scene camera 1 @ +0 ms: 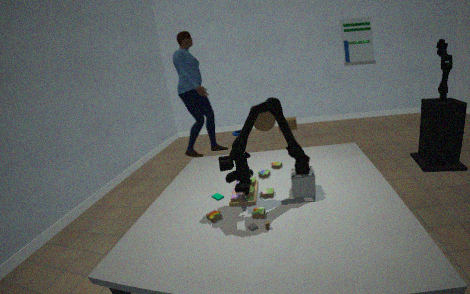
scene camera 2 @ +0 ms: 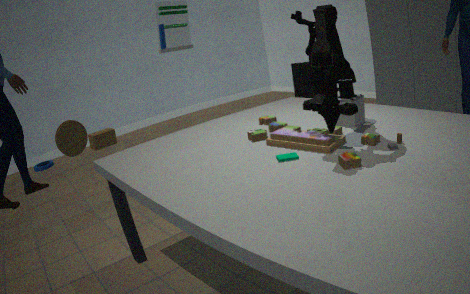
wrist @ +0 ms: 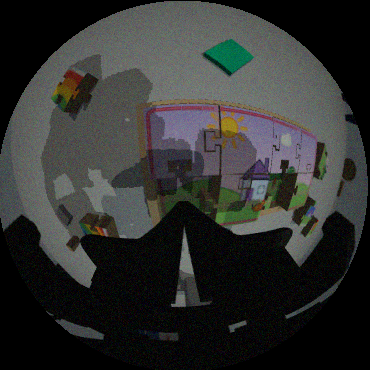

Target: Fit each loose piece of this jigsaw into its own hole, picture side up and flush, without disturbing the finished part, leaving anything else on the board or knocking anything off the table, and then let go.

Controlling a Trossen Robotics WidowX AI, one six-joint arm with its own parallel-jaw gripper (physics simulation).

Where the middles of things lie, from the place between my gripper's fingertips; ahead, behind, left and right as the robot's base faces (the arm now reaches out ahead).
Labels:
Now: the jigsaw board (wrist: 162, 194) 40 mm ahead of my hand, 80 mm to the right of it and 30 mm below it.

